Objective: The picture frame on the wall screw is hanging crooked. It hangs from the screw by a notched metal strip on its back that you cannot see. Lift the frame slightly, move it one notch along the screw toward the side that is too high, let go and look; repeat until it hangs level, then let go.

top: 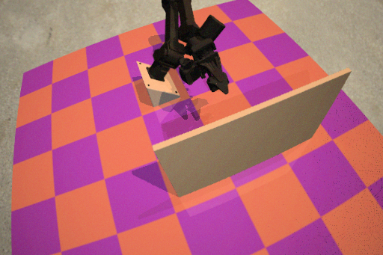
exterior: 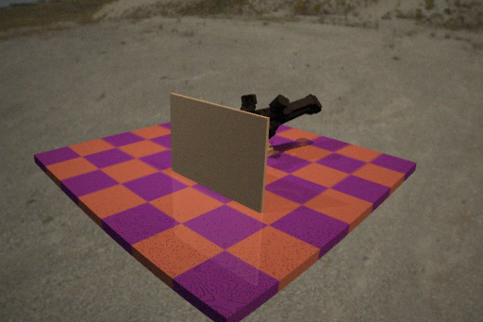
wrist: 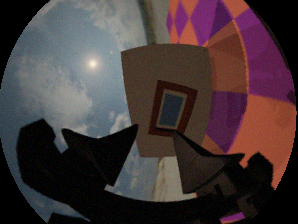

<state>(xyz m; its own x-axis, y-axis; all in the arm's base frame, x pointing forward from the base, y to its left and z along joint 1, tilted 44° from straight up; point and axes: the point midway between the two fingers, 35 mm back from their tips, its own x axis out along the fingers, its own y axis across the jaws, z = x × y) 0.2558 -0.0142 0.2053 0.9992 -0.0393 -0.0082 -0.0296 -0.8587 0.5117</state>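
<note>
The picture frame lies 130 mm ahead of my gripper tip, 10 mm to the left of it and 50 mm below it. The rest, counted from my gripper tip: wall panel: 140 mm ahead, 20 mm to the left, 60 mm below.
</note>
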